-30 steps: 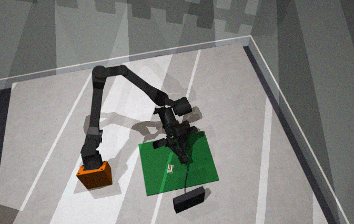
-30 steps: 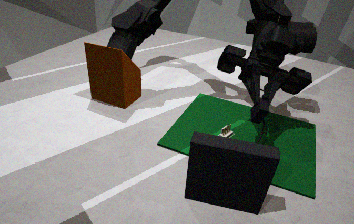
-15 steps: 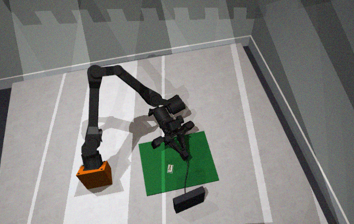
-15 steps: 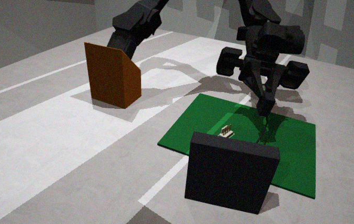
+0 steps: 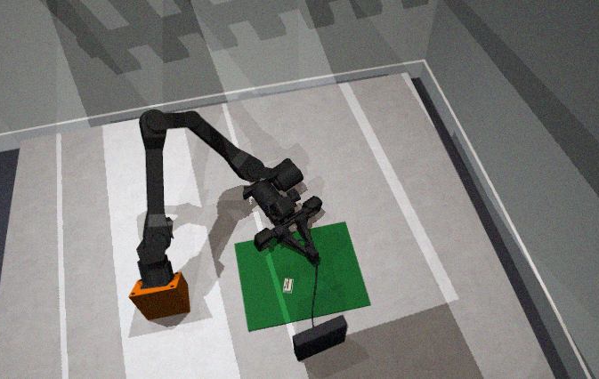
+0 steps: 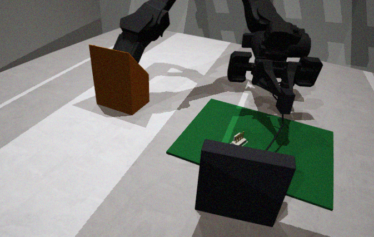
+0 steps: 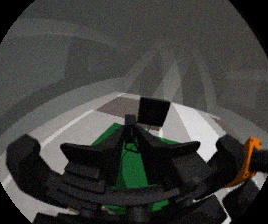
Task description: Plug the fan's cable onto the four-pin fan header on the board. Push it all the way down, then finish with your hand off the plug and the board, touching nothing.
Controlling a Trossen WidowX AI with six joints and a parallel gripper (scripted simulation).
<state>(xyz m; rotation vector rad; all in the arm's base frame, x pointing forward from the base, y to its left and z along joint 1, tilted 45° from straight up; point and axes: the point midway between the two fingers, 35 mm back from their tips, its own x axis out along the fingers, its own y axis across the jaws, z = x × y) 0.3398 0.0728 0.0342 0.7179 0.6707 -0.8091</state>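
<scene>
My gripper tip is 1 cm above the black plug. The rest, counted from my gripper tip: green board: 13 cm below, 3 cm behind; then black fan box: 18 cm to the right, 6 cm below.
</scene>
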